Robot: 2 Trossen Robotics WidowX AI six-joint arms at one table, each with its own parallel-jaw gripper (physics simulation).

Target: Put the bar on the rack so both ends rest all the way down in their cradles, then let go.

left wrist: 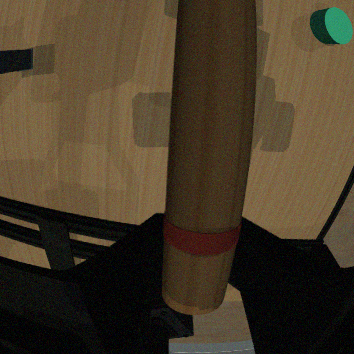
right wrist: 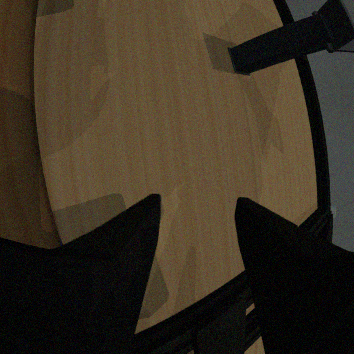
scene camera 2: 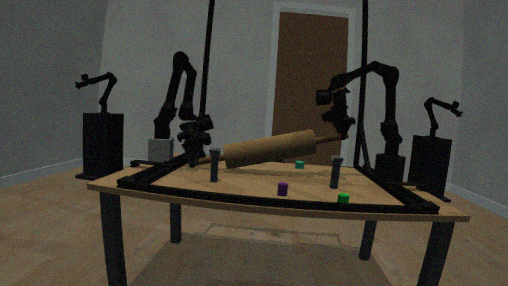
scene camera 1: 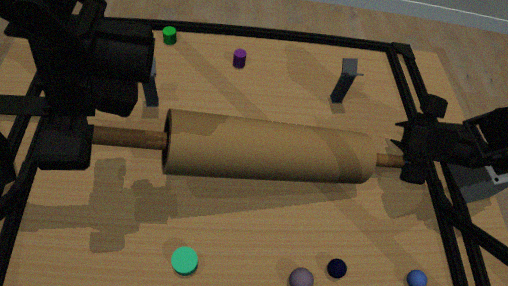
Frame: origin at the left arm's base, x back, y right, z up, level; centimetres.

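Where they show: left gripper, fingertip midpoint: (left wrist: 197,223) (scene camera 2: 341,139); right gripper, fingertip midpoint: (right wrist: 198,205) (scene camera 2: 194,162) (scene camera 1: 393,132); left arm's base, link origin: (left wrist: 147,328) (scene camera 2: 391,155); right arm's base, link origin: (scene camera 2: 161,138) (scene camera 1: 499,159).
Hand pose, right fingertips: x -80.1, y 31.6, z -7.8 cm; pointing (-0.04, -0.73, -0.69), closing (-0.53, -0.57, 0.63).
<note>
Things, the pixels of their top centre, and the offset from my right fingertips. "pt": a spot on its surface instead.
- thick tan roller, surface spot: (scene camera 1: 270,150) pt dx +34.0, dy -4.4, dz +11.9 cm
- handle, surface spot: (left wrist: 210,125) pt dx +55.0, dy -17.1, dz +14.8 cm
- green cylinder, top centre: (scene camera 1: 169,30) (scene camera 2: 343,194) dx +32.6, dy -50.7, dz -0.4 cm
- purple cylinder, top centre: (scene camera 1: 240,53) (scene camera 2: 283,183) dx +20.3, dy -35.6, dz +0.1 cm
- teal disc, top centre: (left wrist: 339,25) (scene camera 1: 184,259) dx +52.8, dy +1.9, dz -0.5 cm
- mauve ball, top centre: (scene camera 1: 304,278) dx +36.9, dy +14.8, dz +0.6 cm
- dark ball, top centre: (scene camera 1: 340,266) dx +29.9, dy +16.6, dz -0.2 cm
- blue ball, top centre: (scene camera 1: 422,278) dx +17.5, dy +27.0, dz +0.1 cm
The bar, a thick tan roller (scene camera 1: 270,150) (scene camera 2: 270,148) with thin brown handles, is tilted, its left-gripper end higher. My left gripper (scene camera 1: 65,145) (scene camera 2: 343,133) is shut on one handle (left wrist: 210,125), around its red band, above the table. My right gripper (scene camera 1: 407,150) (scene camera 2: 192,157) (right wrist: 198,205) is partly open with no handle between its fingers; the other handle (right wrist: 17,125) lies beside them, at the left in the right wrist view. The rack's two grey posts (scene camera 1: 151,92) (scene camera 1: 344,82) (scene camera 2: 214,167) (scene camera 2: 334,174) stand apart from the bar. Their cradles hold no handle.
A green cylinder (scene camera 1: 169,35) and a purple cylinder (scene camera 1: 239,58) stand beyond the bar near the black frame rail (scene camera 1: 280,34). A teal disc (scene camera 1: 184,260), a mauve ball (scene camera 1: 301,278), a dark ball (scene camera 1: 337,268) and a blue ball (scene camera 1: 416,279) lie at the opposite side.
</note>
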